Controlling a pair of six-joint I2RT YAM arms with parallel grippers.
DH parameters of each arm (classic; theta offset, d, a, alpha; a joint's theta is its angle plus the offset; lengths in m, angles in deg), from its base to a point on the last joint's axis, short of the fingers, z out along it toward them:
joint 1: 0 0.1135 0.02 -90
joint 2: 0 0 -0.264 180
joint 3: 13.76 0 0.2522 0
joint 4: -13.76 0 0.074 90
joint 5: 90 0 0 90
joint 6: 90 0.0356 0 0
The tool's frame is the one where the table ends.
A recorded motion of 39 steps. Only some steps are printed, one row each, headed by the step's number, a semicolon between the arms.
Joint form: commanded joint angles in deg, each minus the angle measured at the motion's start. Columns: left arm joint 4, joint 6, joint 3, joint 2, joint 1, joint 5; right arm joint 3, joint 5, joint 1, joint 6, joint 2, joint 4.
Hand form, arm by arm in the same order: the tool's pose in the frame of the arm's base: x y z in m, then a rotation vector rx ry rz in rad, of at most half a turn. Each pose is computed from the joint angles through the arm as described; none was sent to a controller.
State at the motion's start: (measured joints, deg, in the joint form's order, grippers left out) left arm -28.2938 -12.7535 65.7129 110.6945 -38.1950 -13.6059; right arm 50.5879 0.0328 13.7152 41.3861 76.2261 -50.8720
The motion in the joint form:
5: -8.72 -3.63 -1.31 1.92 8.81 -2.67; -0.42 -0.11 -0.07 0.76 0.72 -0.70
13: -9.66 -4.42 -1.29 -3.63 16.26 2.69; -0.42 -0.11 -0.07 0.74 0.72 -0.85
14: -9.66 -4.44 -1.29 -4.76 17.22 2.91; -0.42 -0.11 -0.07 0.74 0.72 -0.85
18: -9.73 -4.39 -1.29 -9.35 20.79 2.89; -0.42 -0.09 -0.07 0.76 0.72 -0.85
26: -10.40 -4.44 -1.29 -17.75 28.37 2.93; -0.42 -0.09 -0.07 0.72 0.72 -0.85
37: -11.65 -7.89 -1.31 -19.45 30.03 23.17; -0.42 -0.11 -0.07 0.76 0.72 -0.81
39: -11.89 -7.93 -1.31 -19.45 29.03 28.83; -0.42 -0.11 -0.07 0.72 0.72 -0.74
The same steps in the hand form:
5: 0.2998 -0.1574 0.1067 0.3150 2.9189 0.3392; 0.2218 0.0539 0.2065 0.7282 2.8681 0.1430
13: 0.3143 -0.1193 0.1366 0.0983 2.9166 0.1824; 0.2215 0.0538 0.2065 0.7283 2.8706 0.1412
14: 0.3157 -0.1140 0.1428 0.0707 2.9018 0.1693; 0.2215 0.0538 0.2065 0.7283 2.8706 0.1412
18: 0.3189 -0.0930 0.1679 -0.0286 2.8326 0.1425; 0.2215 0.0538 0.2065 0.7288 2.8703 0.1408
26: 0.3161 -0.0480 0.2124 -0.2251 2.7013 0.1187; 0.2215 0.0538 0.2065 0.7278 2.8705 0.1407
37: 0.3104 -0.0505 0.2201 -0.2535 2.7564 -0.3657; 0.2216 0.0538 0.2065 0.7287 2.8698 0.1417
39: 0.3082 -0.0592 0.2206 -0.2038 2.7728 -0.5044; 0.2217 0.0539 0.2065 0.7274 2.8690 0.1424

